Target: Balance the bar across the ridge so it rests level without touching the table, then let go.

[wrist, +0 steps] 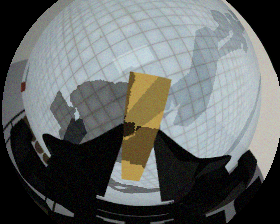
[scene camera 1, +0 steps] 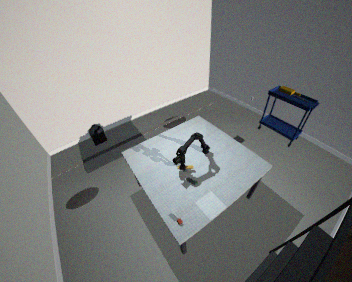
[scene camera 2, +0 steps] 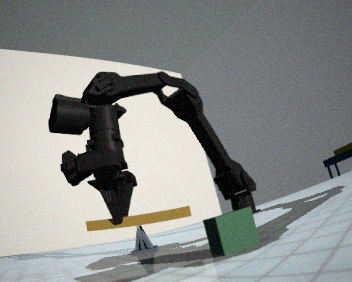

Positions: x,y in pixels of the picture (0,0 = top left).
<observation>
gripper: holds a yellow bar (scene camera 2: pixel 161 216)
</observation>
